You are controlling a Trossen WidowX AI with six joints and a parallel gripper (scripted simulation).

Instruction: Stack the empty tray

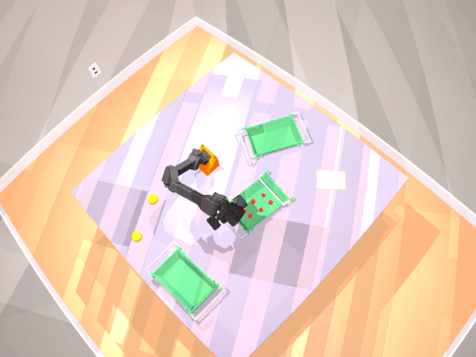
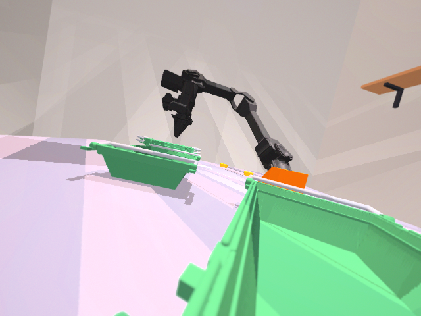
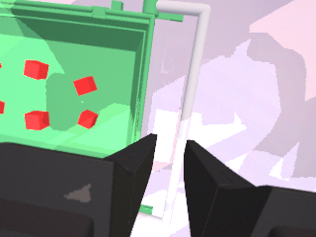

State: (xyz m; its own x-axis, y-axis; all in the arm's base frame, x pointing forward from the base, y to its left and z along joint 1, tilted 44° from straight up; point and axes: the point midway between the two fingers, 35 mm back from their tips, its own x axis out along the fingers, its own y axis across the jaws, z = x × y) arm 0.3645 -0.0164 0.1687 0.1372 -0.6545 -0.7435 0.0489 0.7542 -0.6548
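Right now my gripper tip is 47 cm to the right of the tray, 22 cm past it and 7 cm above it. The rest, counted from my gripper tip: pale patch (53 cm to the left, 14 cm ahead, 11 cm below).
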